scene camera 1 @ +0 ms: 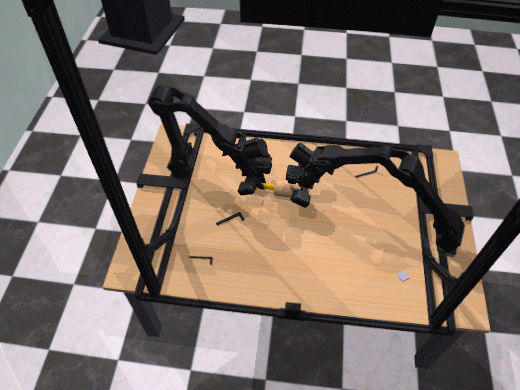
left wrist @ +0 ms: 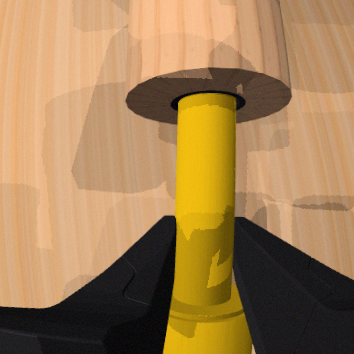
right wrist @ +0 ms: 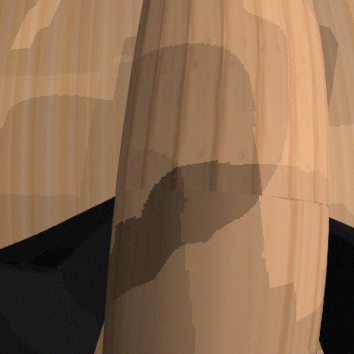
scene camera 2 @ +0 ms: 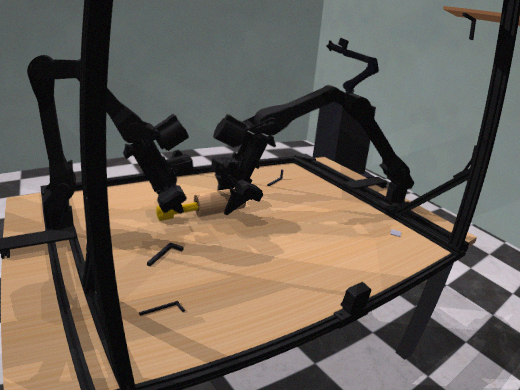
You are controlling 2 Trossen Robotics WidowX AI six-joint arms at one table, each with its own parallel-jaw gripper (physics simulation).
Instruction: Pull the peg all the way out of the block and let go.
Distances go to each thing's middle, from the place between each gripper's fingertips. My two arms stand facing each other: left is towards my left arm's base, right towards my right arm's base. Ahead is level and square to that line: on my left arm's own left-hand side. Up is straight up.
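Yellow peg [left wrist: 204,304] right at my left hand. Round wooden block [right wrist: 219,230], 100 mm to the right of my left hand, 20 mm above it.
Yellow peg, 110 mm to the left of my right hand, 10 mm above it. Round wooden block, 30 mm above my right hand.
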